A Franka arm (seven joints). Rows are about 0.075 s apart.
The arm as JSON. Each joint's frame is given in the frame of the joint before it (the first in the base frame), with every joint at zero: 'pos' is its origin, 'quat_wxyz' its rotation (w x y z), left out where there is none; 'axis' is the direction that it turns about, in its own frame. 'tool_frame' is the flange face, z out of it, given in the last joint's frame.
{
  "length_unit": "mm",
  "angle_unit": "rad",
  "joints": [
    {
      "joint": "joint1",
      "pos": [
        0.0,
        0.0,
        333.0
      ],
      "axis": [
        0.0,
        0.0,
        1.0
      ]
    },
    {
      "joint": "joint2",
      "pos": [
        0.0,
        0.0,
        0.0
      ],
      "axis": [
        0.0,
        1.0,
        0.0
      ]
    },
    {
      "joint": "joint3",
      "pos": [
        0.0,
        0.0,
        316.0
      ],
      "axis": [
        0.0,
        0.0,
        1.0
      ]
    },
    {
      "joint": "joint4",
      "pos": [
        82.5,
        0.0,
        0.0
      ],
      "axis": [
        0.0,
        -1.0,
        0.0
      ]
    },
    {
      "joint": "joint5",
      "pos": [
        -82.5,
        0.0,
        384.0
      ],
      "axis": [
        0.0,
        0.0,
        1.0
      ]
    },
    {
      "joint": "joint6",
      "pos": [
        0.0,
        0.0,
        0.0
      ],
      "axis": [
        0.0,
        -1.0,
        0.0
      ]
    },
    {
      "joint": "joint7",
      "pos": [
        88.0,
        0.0,
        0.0
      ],
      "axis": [
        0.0,
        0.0,
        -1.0
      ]
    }
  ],
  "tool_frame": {
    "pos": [
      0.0,
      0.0,
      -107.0
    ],
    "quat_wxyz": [
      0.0,
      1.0,
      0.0,
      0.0
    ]
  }
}
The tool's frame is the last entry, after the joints.
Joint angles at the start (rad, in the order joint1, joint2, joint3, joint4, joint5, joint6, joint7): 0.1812 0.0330 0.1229 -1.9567 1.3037 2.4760 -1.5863
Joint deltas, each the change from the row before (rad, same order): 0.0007 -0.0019 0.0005 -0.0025 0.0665 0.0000 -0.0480; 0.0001 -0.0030 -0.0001 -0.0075 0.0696 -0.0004 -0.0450; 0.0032 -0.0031 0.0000 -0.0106 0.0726 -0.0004 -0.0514; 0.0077 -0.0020 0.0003 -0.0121 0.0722 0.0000 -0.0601; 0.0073 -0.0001 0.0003 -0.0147 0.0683 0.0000 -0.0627; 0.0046 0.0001 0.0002 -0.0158 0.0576 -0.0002 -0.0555; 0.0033 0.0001 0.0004 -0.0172 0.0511 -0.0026 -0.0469; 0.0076 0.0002 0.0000 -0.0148 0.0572 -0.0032 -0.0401; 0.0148 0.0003 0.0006 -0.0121 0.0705 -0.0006 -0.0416; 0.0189 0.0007 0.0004 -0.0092 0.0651 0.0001 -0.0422; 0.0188 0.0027 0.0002 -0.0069 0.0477 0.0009 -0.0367
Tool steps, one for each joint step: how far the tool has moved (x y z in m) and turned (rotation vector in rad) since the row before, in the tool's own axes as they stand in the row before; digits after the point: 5 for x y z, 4 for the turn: -0.00038 -0.00102 0.00009 -0.0005 0.0404 0.0040; -0.00258 -0.00103 -0.00008 -0.0024 0.0392 0.0122; -0.00373 -0.00267 0.00129 -0.0013 0.0383 0.0088; -0.00463 -0.00472 0.00332 0.0007 0.0353 0.0000; -0.00712 -0.00444 0.00362 -0.0011 0.0291 -0.0024; -0.00809 -0.00331 0.00236 -0.0040 0.0213 -0.0018; -0.00882 -0.00324 0.00187 -0.0031 0.0167 0.0028; -0.00734 -0.00496 0.00305 -0.0022 0.0216 0.0119; -0.00583 -0.00811 0.00532 -0.0026 0.0287 0.0175; -0.00475 -0.00964 0.00639 0.0001 0.0259 0.0107; -0.00495 -0.00905 0.00638 0.0031 0.0155 0.0029
